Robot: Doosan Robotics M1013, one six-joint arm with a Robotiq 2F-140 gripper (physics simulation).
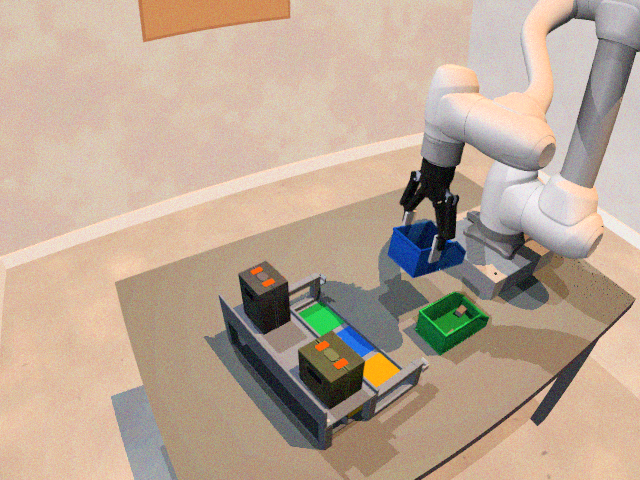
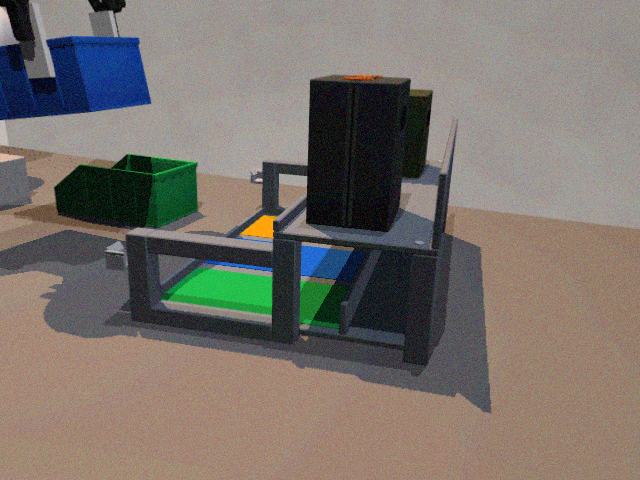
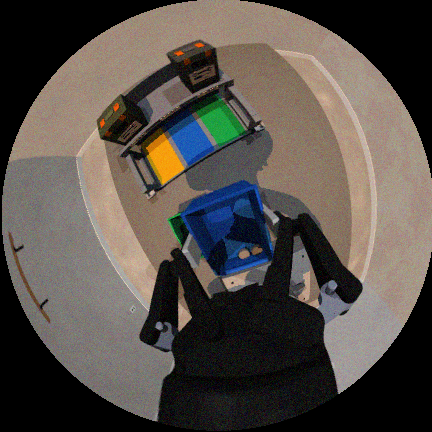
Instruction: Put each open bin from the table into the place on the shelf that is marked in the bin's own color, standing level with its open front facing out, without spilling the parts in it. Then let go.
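Frame: origin at the arm's base, x back, y right, z up, level; centimetres.
Where they show: gripper, fingertip midpoint: (image 3: 228, 221); arm's base, link origin: (image 1: 499, 235).
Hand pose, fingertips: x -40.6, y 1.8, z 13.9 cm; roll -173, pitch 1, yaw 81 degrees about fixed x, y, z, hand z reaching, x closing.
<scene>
Each offset is from my fingertips to the top centre of the thing. "*": to the spot under its first point.
My gripper (image 1: 422, 233) (image 2: 72, 49) (image 3: 228, 221) is shut on the blue bin @[* dx -4.8, dy +0.3, dz +0.6 cm] (image 1: 404, 254) (image 2: 113, 77) (image 3: 235, 196), one finger at each side wall. The bin hangs above the table near the robot base, slightly tilted, its tall back toward the shelf and low front toward the base. Two round parts @[* dx +10.4, dy -0.1, dz -5.4 cm] (image 3: 250, 252) lie in it. The green bin @[* dx -5.2, dy -12.2, dz -15.8 cm] (image 1: 431, 333) (image 2: 175, 198) (image 3: 175, 230) stands on the table, low front toward the base, with a part @[dx +9.3, dy -11.0, dz -18.1 cm] (image 1: 460, 311) inside. The lower shelf has green @[* dx -20.0, dy +11.8, dz -19.3 cm] (image 1: 320, 317) (image 3: 220, 125), blue @[* dx -18.3, dy +0.8, dz -19.3 cm] (image 1: 354, 339) (image 3: 190, 140) and orange @[* dx -19.3, dy -9.8, dz -19.3 cm] (image 1: 381, 367) (image 3: 164, 160) places.
The grey shelf @[* dx -30.3, dy +19.4, dz -14.8 cm] (image 2: 285, 289) has end frames beside the marked places and a raised deck behind them. A dark case @[dx -34.8, dy +12.3, dz +2.5 cm] (image 1: 266, 299) (image 2: 351, 155) (image 3: 200, 75) stands on that deck at the green end, and an olive case @[dx -35.5, dy -10.8, dz +0.0 cm] (image 1: 330, 372) (image 2: 417, 134) (image 3: 120, 122) at the orange end.
</scene>
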